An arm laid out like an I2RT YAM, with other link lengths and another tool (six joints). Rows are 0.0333 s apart.
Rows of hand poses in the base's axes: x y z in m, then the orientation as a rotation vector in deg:
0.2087, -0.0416, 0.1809, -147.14, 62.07, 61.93
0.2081, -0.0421, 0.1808, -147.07, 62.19, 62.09
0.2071, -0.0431, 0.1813, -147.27, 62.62, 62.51
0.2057, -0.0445, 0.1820, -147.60, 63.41, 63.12
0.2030, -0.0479, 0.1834, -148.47, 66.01, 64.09
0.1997, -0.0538, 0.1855, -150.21, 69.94, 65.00
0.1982, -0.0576, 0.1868, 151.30, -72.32, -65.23
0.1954, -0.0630, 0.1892, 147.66, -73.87, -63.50
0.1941, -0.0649, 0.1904, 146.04, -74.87, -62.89
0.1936, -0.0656, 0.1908, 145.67, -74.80, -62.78
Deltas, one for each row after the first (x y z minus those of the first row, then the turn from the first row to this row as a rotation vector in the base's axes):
-0.0006, -0.0005, -0.0001, -0.02, 0.13, -0.06
-0.0016, -0.0015, 0.0004, -0.42, 0.51, -0.07
-0.0030, -0.0029, 0.0011, -1.13, 1.09, -0.14
-0.0057, -0.0063, 0.0025, -3.25, 2.26, -0.63
-0.0090, -0.0122, 0.0046, -6.74, 3.68, -1.17
-0.0105, -0.0160, 0.0059, -8.98, 4.37, -1.46
-0.0133, -0.0214, 0.0083, -12.34, 5.52, -2.19
-0.0146, -0.0233, 0.0095, -13.69, 6.05, -2.77
-0.0151, -0.0240, 0.0099, -14.03, 6.22, -2.69

